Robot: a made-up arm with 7 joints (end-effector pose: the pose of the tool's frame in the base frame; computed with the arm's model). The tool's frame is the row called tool.
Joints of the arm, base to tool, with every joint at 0 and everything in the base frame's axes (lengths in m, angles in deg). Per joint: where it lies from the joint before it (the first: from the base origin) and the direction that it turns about. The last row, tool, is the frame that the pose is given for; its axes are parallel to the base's.
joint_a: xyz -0.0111 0.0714 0.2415 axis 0 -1 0
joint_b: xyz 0.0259 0.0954 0.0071 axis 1 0 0
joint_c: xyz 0.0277 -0.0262 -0.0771 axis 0 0 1
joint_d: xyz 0.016 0.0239 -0.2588 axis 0 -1 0
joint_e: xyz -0.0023 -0.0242 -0.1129 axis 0 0 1
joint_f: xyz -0.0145 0.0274 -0.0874 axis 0 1 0
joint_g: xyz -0.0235 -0.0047 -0.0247 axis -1 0 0
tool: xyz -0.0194 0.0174 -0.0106
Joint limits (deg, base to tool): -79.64..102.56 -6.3..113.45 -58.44..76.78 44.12..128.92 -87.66..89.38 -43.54..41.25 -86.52..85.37
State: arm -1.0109 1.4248 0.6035 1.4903 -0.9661 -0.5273 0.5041
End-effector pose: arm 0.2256 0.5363 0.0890 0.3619 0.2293 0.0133 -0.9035
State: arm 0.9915 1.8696 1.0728 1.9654 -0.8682 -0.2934 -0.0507
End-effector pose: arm -0.1861 0.3346 0.4950 0.3975 -0.9084 0.1263 0.0292
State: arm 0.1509 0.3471 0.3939 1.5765 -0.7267 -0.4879 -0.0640
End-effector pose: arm 0.3048 0.4001 0.0197 0.3945 0.4605 -0.7464 -0.2743
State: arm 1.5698 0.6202 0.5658 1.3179 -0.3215 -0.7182 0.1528
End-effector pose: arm 0.2289 0.5281 0.4931 0.1929 -0.4940 0.8451 -0.0679
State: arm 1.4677 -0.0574 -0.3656 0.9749 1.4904 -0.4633 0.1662
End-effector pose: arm 0.5085 0.0084 0.4190 0.1507 -0.5924 -0.7740 0.1655
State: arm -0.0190 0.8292 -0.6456 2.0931 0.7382 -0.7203 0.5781
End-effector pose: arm 0.2517 0.2243 -0.0458 0.3020 -0.4789 -0.7472 -0.3482
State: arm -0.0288 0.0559 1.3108 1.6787 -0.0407 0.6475 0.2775
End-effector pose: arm 0.0529 0.3930 -0.1280 0.7317 0.2430 -0.4506 0.4501
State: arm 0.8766 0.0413 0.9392 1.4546 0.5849 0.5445 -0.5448
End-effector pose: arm 0.4268 0.3239 0.1037 0.4670 -0.1086 -0.5923 0.6475
